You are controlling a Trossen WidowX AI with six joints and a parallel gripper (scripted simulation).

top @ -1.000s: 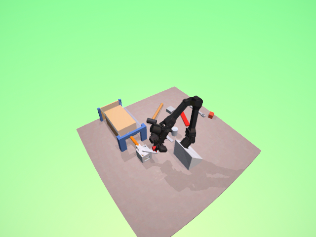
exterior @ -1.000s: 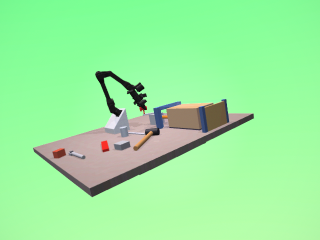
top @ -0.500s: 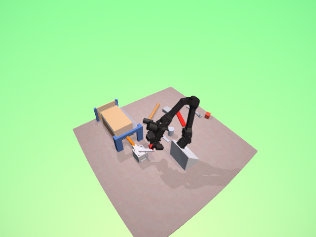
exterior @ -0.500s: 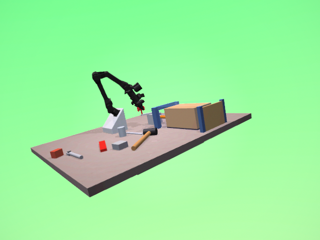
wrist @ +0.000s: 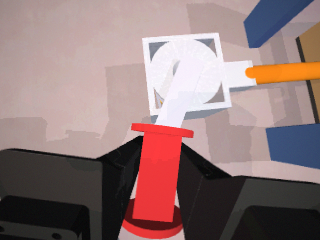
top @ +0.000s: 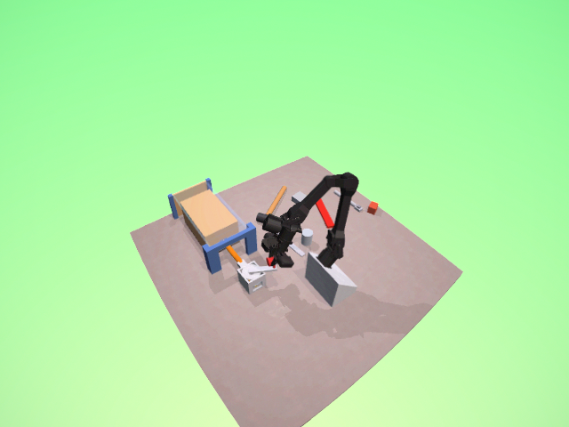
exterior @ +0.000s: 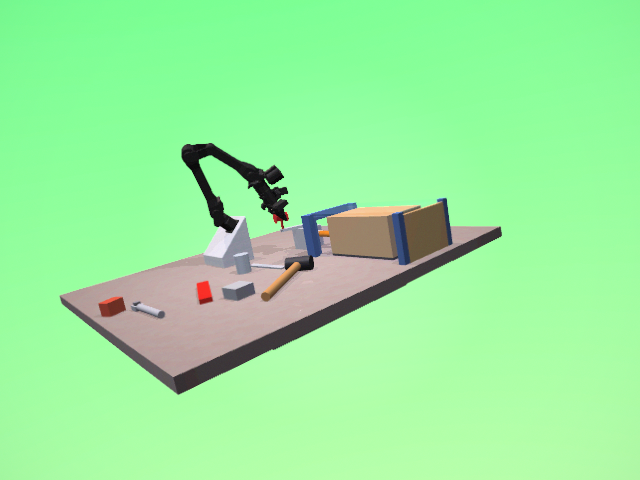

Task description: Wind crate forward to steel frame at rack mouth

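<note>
The winch handle lies 1 cm ahead of my gripper tip, 2 cm to the left of it and 3 cm below it. The rest, counted from my gripper tip: flat steel bar 15 cm ahead, 20 cm to the right, 13 cm below; white winch 2 cm ahead, 7 cm to the left, 10 cm below; red grip 2 cm to the right.
</note>
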